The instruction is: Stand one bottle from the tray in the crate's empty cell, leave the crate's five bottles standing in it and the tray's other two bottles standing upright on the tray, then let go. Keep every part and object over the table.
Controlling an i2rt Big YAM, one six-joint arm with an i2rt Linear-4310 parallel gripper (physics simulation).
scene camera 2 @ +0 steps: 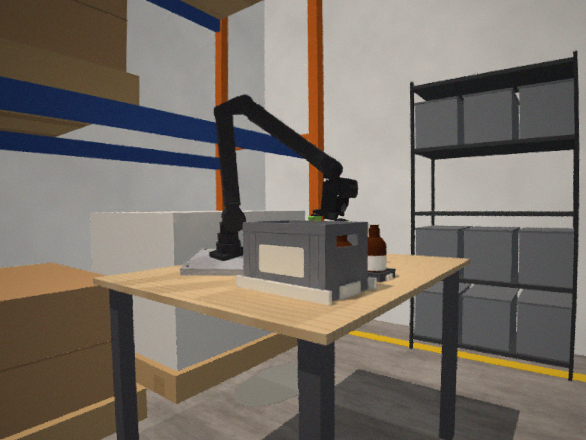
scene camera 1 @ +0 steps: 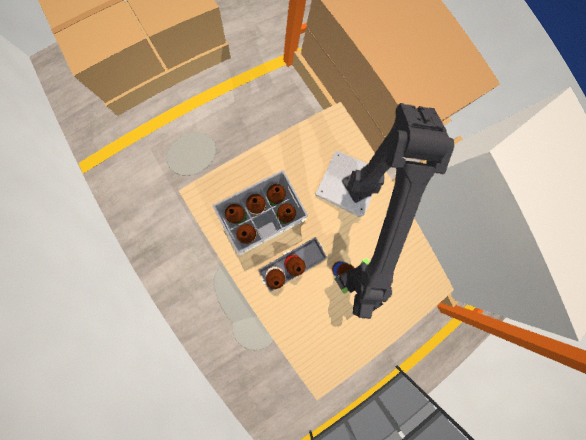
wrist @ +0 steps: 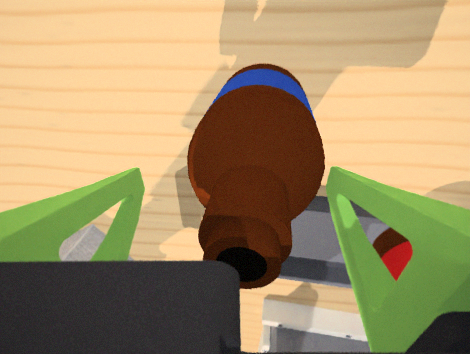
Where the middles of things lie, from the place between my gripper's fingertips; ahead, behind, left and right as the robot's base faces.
Right now my hand is 180 mm short of the red-banded bottle (wrist: 395,250), 120 mm to the left of it and 20 mm above it. Round my hand: dark tray (wrist: 314,239) (180 mm ahead, 120 mm to the right, 100 mm below); white-labelled bottle (scene camera 2: 377,250) (270 mm ahead, 120 mm to the right, 20 mm below).
